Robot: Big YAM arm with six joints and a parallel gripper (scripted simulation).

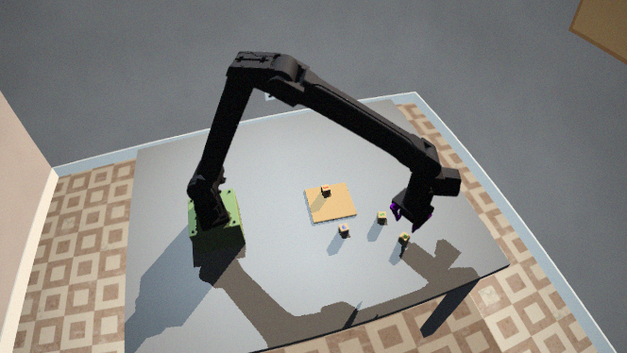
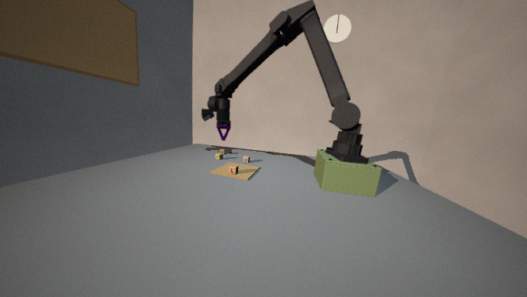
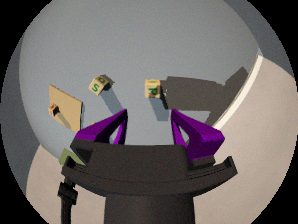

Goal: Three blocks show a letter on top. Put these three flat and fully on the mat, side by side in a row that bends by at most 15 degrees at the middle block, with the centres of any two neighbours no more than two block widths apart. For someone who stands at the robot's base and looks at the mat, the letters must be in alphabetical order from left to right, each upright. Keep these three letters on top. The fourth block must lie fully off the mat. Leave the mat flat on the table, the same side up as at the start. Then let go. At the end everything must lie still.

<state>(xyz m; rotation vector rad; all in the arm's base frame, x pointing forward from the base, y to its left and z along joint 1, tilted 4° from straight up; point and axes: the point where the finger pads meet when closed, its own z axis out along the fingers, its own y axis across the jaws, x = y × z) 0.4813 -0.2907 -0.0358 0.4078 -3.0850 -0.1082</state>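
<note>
The block lies 1 cm ahead of my hand and 7 cm below it. The rest, counted from my hand: tan mat (12 cm behind, 24 cm to the left, 8 cm below).
</note>
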